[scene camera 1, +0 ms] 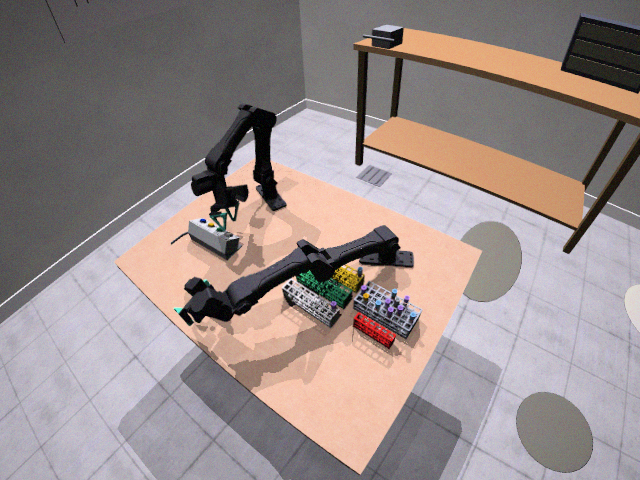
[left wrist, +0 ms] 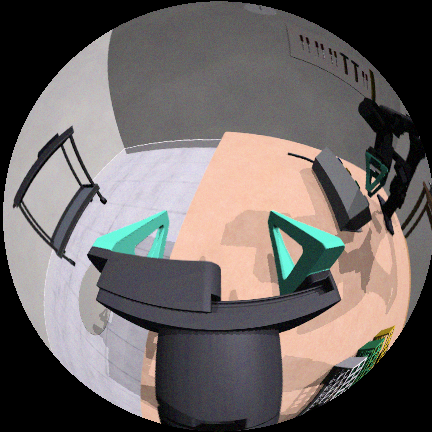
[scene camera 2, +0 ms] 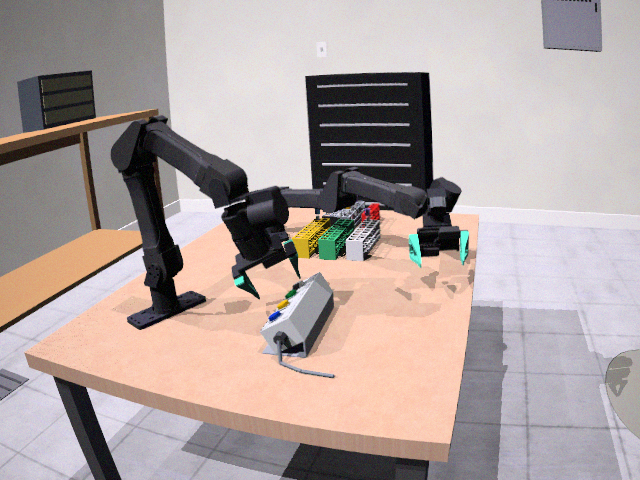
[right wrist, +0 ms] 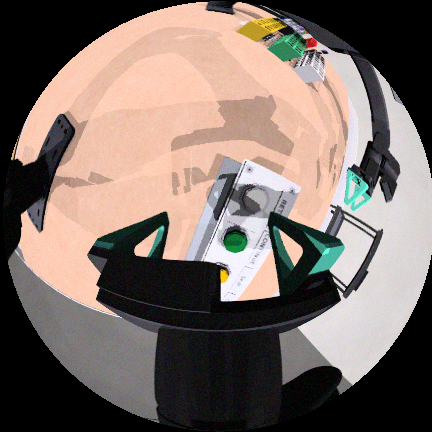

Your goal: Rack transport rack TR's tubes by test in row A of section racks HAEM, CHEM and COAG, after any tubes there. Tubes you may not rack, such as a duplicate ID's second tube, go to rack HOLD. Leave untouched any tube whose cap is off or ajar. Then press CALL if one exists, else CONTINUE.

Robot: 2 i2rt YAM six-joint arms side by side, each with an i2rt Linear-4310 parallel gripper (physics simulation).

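Where they show: left gripper, fingertip midpoint: (scene camera 1: pixel 184 298) (left wrist: pixel 218 215) (scene camera 2: pixel 442 264) (right wrist: pixel 348 206); right gripper, fingertip midpoint: (scene camera 1: pixel 229 226) (left wrist: pixel 367 193) (scene camera 2: pixel 279 287) (right wrist: pixel 218 216); left arm's base at its link origin: (scene camera 1: pixel 386 258) (scene camera 2: pixel 274 232); right arm's base at its link origin: (scene camera 1: pixel 270 196) (left wrist: pixel 385 212) (scene camera 2: pixel 167 311) (right wrist: pixel 42 177).
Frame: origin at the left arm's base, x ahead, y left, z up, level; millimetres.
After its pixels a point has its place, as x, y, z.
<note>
The grey button box (scene camera 1: pixel 206 239) @[34, -686, 52] (scene camera 2: pixel 309 312) @[16, -719, 58] (left wrist: pixel 340 192) @[55, -651, 44] has a green button (scene camera 2: pixel 291 293) @[-11, -653, 72] (right wrist: pixel 235 241) @[-12, -640, 69] beside the label CONTINUE, plus yellow (scene camera 2: pixel 282 304) @[-33, -695, 70] and blue (scene camera 2: pixel 274 315) @[-53, -740, 70] buttons and a pale RETRY button (right wrist: pixel 256 198) @[9, -595, 70]. My right gripper (scene camera 2: pixel 279 287) @[-32, -608, 69] (right wrist: pixel 218 216) @[-32, -608, 69] is open and empty above the box. My left gripper (scene camera 2: pixel 442 264) @[322, -639, 88] (left wrist: pixel 218 215) @[322, -639, 88] is open and empty near the table edge. The grey rack (scene camera 1: pixel 408 331) @[321, 68, 52] holds several purple-, blue- and yellow-capped tubes. The white rack (scene camera 1: pixel 310 305) @[268, -236, 57] has a purple-capped tube (scene camera 1: pixel 333 304) @[276, -163, 93], the yellow rack (scene camera 1: pixel 352 279) @[152, -116, 56] a blue-capped one (scene camera 1: pixel 359 270) @[139, -96, 91]. Rack labels are unreadable.
The green rack (scene camera 1: pixel 336 295) @[220, -160, 57] (scene camera 2: pixel 328 249) @[127, -301, 30] stands between the yellow and white racks. The red rack (scene camera 1: pixel 374 330) @[330, -34, 57] stands beside the grey rack. My left arm stretches over part of the racks in scene camera 1. A cable (scene camera 2: pixel 305 370) @[-14, -846, 7] trails from the button box.
</note>
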